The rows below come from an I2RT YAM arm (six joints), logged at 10 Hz.
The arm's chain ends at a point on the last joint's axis. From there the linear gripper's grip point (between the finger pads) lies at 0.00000 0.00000 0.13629 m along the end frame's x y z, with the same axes.
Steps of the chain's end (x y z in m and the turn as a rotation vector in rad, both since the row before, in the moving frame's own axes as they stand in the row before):
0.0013, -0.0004, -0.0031, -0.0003, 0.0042, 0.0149
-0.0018, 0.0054, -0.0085, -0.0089, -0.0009, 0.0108
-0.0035, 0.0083, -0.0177, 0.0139, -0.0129, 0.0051
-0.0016, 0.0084, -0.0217, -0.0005, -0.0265, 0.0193
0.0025, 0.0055, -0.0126, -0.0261, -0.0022, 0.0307
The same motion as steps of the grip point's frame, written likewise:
0.0019, -0.0004, -0.0031, -0.0003, 0.0042, 0.0149
-0.0019, 0.0066, -0.0085, -0.0089, -0.0009, 0.0108
-0.0053, 0.0064, -0.0177, 0.0139, -0.0129, 0.0051
-0.0052, 0.0084, -0.0217, -0.0005, -0.0265, 0.0193
0.0021, 0.0091, -0.0126, -0.0261, -0.0022, 0.0307

